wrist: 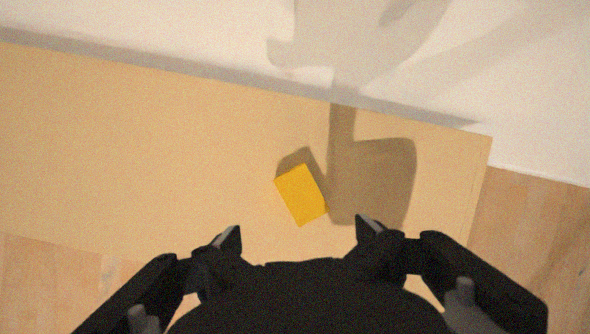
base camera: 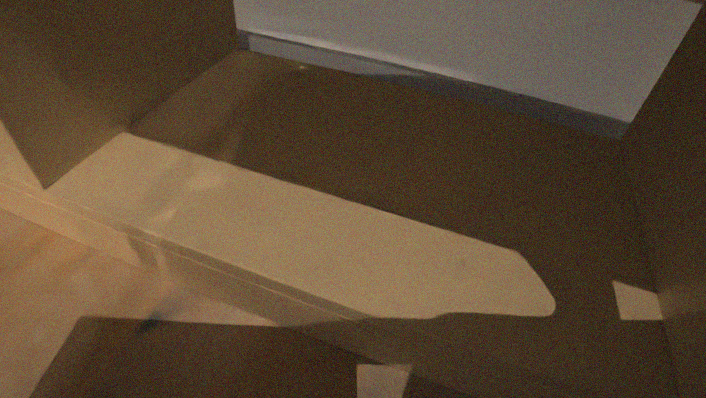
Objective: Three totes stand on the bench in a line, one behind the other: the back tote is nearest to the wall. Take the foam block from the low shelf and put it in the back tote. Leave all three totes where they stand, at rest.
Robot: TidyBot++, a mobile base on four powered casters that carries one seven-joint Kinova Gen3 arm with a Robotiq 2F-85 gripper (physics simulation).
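Frame: origin at the arm's base, x back, y up, z left, level; metres.
Seen in the pictures: gripper, between the fingertips: (wrist: pixel 298 232).
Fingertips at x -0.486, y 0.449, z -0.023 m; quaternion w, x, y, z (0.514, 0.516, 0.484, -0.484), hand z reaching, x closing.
Observation:
Pixels of each thing's middle, then the offset from my fingertips to it. "*": a spot on its surface instead. Level surfaces: height alone.
- foam block, middle of its body: (wrist: pixel 301 193) dy -0.214, dx +0.013, dz -0.008 m
- light wooden shelf top, height of its surface: dy -0.236 m
- Wooden unit's bottom board, height of its surface: dy -0.767 m
- left side panel, a spot on its surface: (base camera: pixel 70 90) * dy -0.692, dx +0.044, dz +0.280 m
- wood floor, height of its surface: dy -0.846 m
The foam block (wrist: pixel 301 194), yellow, lies on the light wooden shelf top (wrist: pixel 150 150) in the wrist view, turned at a slant, with a shadow at its upper side. My gripper (wrist: pixel 298 232) is open, its two black fingers spread wide. The block shows beyond the fingertips, between their lines and a little left of the middle; nothing is held. How high the fingers stand over it I cannot tell. The block, the gripper and the totes do not show in the base camera view.
Wooden unit's bottom board (base camera: pixel 300 225) and left side panel (base camera: pixel 70 90) show close to the base camera, with a pale wall (base camera: pixel 450 40) behind. In the wrist view, the wall (wrist: pixel 150 25) runs behind the shelf, whose right end (wrist: pixel 481 185) borders the wood floor (wrist: pixel 530 225).

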